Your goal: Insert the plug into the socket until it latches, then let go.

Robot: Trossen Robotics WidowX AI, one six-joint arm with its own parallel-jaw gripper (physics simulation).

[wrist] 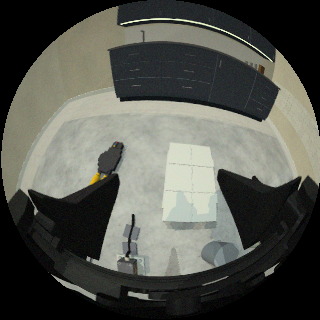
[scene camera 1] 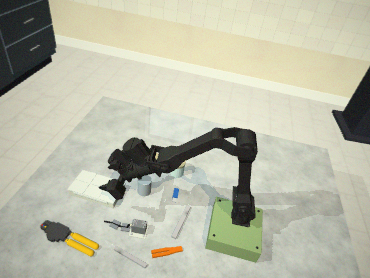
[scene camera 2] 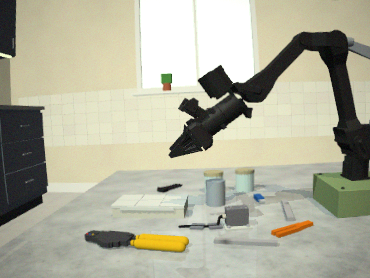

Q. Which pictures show my gripper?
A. The wrist view, scene camera 1 and scene camera 2: all of them.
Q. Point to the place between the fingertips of my gripper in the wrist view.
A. At 169, 176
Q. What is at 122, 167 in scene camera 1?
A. My gripper.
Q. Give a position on a white tiled block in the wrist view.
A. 189, 195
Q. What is my gripper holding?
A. Nothing.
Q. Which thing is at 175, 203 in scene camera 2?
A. A white tiled block.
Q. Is my gripper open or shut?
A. Open.
